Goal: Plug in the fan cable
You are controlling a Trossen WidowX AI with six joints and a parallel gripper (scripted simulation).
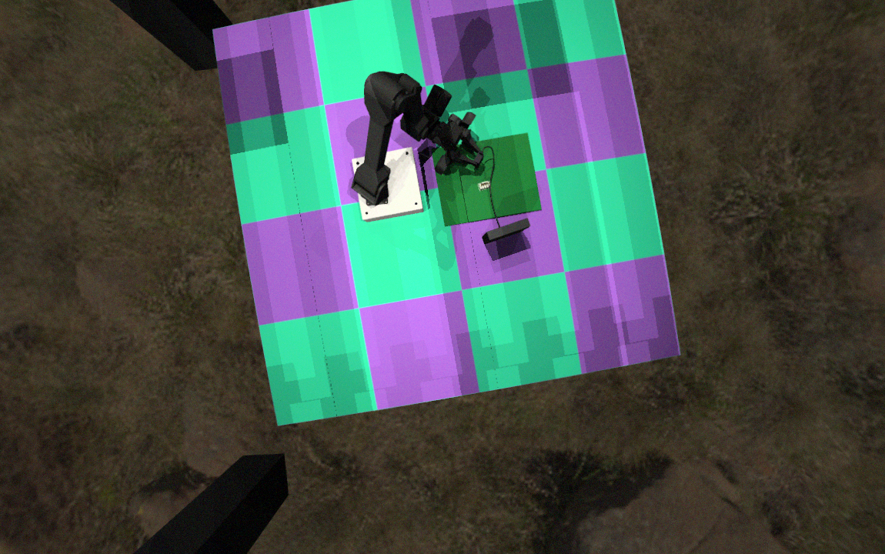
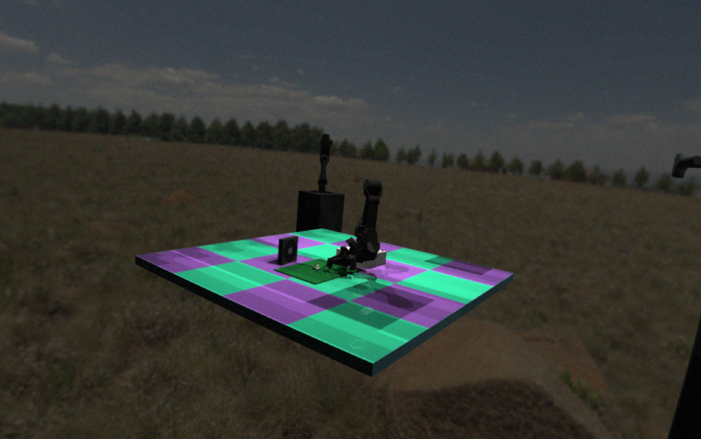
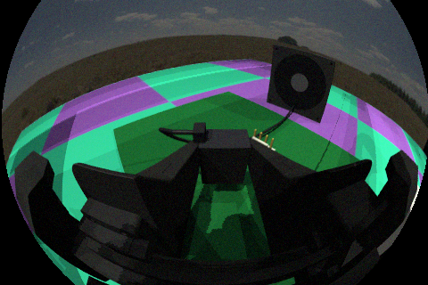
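My gripper tip is now 7 cm above the green board, 5 cm to the left of it and 2 cm short of it. From my gripper tip the other things lie so: dark plug 1 cm below; four-pin header 7 cm to the right, 5 cm below, 2 cm ahead; black fan 21 cm to the right, 5 cm ahead, 1 cm above.
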